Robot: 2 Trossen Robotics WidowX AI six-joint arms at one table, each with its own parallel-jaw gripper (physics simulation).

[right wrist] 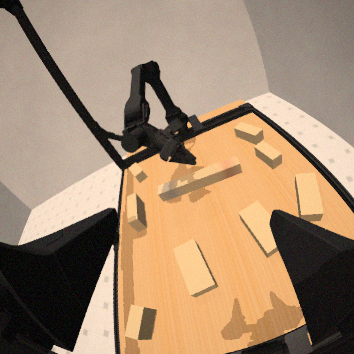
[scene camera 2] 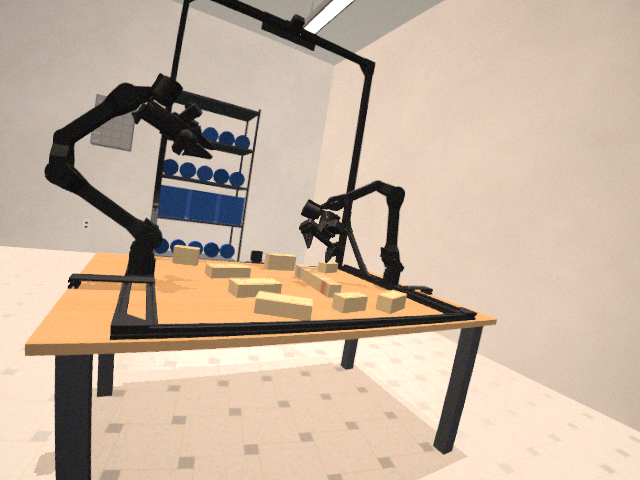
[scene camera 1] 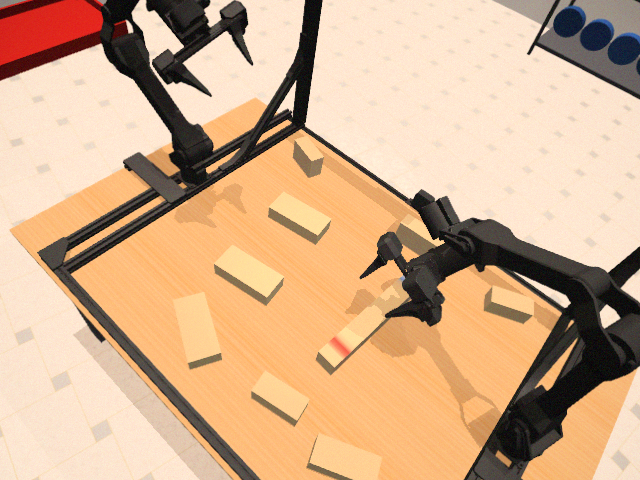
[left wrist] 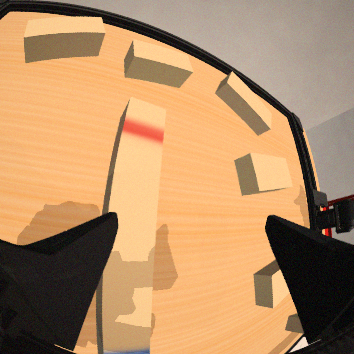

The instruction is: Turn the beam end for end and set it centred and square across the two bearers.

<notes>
My left gripper is open, holding nothing. Also in view: a beam. My right gripper is open, with nothing in its grasp.
My left gripper also shows in the right wrist view, in scene camera 2 and in the left wrist view. My right gripper shows as well in the right wrist view and in scene camera 2.
</notes>
